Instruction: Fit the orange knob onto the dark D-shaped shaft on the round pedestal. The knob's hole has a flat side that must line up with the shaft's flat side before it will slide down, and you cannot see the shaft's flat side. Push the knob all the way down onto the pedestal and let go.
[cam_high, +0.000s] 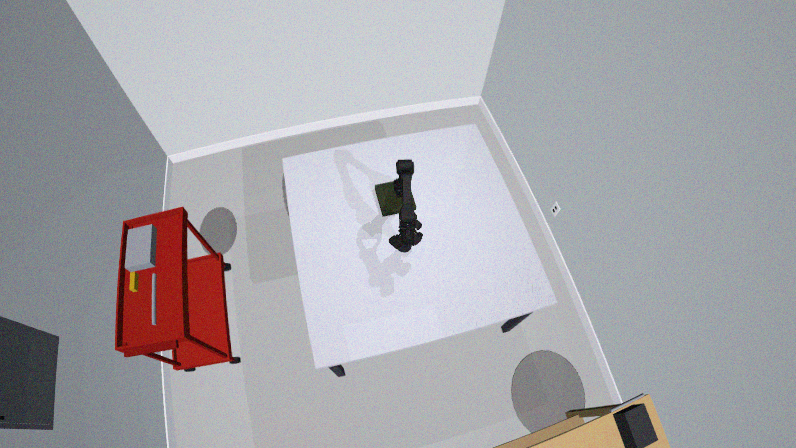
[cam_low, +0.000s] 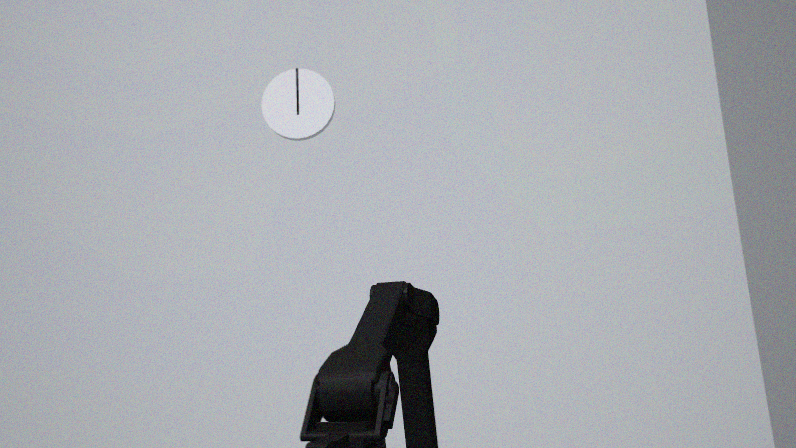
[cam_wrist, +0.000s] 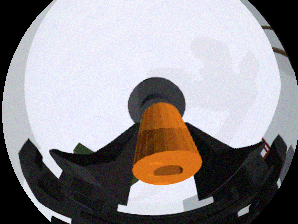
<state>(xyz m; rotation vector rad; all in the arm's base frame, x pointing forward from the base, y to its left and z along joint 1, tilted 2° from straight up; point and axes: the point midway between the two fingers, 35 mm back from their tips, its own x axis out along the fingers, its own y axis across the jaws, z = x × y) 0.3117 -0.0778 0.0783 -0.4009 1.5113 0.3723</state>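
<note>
Right now the dark round pedestal is 4 cm below my gripper tip. Round my gripper tip: orange knob 2 cm above.
</note>
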